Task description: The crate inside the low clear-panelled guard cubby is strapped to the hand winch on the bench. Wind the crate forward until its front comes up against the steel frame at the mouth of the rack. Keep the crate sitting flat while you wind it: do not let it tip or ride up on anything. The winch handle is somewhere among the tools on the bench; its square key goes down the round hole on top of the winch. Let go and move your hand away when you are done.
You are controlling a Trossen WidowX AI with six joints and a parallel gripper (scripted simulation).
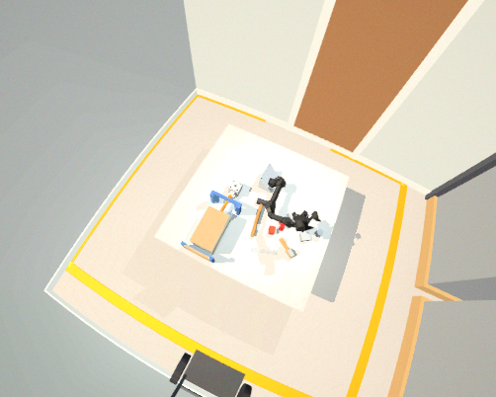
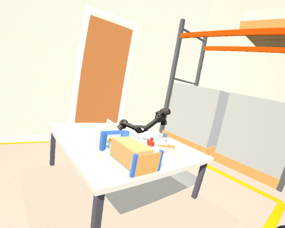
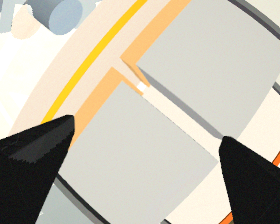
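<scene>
The winch handle lies 23 cm below my gripper tip, 22 cm to the right of it and 2 cm behind it. Round my gripper tip: red grip: 23 cm to the right, 22 cm below, 3 cm ahead; bar: 29 cm to the right, 27 cm ahead, 25 cm below; brush: 23 cm below, 18 cm ahead, 12 cm to the right.
</scene>
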